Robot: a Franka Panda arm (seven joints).
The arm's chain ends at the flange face. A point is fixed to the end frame.
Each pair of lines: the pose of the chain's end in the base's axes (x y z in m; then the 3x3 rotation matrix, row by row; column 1 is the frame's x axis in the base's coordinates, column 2 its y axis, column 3 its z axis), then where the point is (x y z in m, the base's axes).
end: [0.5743 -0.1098 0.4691], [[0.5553 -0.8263 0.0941], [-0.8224 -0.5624 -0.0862], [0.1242 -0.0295 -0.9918]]
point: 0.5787 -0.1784 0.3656
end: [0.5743 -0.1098 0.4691], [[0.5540 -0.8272 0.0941], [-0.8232 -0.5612 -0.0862], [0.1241 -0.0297 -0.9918]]
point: 0.5786 -0.1784 0.3656
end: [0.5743 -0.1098 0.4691], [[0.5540 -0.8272 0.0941], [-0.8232 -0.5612 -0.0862], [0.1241 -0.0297 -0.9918]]
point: 0.5786 -0.1784 0.3656
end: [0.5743 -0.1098 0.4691], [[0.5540 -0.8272 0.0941], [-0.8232 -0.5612 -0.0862], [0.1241 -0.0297 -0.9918]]
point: 0.5786 -0.1784 0.3656
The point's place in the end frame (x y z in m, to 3 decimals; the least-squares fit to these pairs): 0.046 0.038 0.109
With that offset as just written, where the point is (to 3 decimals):
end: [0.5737 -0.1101 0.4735], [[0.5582 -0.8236 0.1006], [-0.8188 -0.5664 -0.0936], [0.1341 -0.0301 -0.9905]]
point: 0.579 -0.179 0.371
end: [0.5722 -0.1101 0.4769], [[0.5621 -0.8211 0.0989], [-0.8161 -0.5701 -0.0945], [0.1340 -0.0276 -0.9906]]
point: 0.578 -0.180 0.374
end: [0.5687 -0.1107 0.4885], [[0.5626 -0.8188 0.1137], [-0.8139 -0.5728 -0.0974], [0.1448 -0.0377 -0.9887]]
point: 0.576 -0.181 0.386
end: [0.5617 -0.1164 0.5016], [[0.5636 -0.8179 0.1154], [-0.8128 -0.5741 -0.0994], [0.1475 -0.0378 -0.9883]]
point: 0.569 -0.186 0.399
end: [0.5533 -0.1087 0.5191], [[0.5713 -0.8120 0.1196], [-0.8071 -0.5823 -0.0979], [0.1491 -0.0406 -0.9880]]
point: 0.562 -0.179 0.417
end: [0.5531 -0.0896 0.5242], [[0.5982 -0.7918 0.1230], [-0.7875 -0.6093 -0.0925], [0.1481 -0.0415 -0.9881]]
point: 0.564 -0.159 0.422
